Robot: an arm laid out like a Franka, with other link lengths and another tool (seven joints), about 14 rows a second.
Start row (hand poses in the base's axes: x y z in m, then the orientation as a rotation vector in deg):
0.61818 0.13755 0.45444 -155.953 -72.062 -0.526
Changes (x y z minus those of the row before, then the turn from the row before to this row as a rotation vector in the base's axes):
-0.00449 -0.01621 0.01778 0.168 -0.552 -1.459
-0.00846 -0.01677 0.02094 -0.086 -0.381 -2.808
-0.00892 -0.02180 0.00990 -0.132 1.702 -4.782
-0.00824 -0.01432 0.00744 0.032 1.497 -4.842
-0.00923 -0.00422 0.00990 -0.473 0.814 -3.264
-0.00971 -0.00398 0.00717 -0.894 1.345 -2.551
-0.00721 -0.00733 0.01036 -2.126 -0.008 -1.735
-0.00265 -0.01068 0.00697 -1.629 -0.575 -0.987
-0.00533 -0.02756 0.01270 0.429 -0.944 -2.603
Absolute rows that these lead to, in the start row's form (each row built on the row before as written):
0.61369 0.12134 0.47222 -156.904 -70.159 -1.540
0.60523 0.10457 0.49316 -158.795 -66.425 -2.310
0.59631 0.08277 0.50306 -161.070 -59.419 -0.366
0.58807 0.06845 0.51050 -162.976 -52.251 1.191
0.57884 0.06423 0.52040 -164.594 -47.533 2.189
0.56913 0.06025 0.52757 -166.063 -43.787 4.212
0.56192 0.05292 0.53793 -168.679 -41.620 4.876
0.55927 0.04224 0.54490 -170.699 -40.501 4.581
0.55394 0.01468 0.55760 -171.336 -36.634 2.861

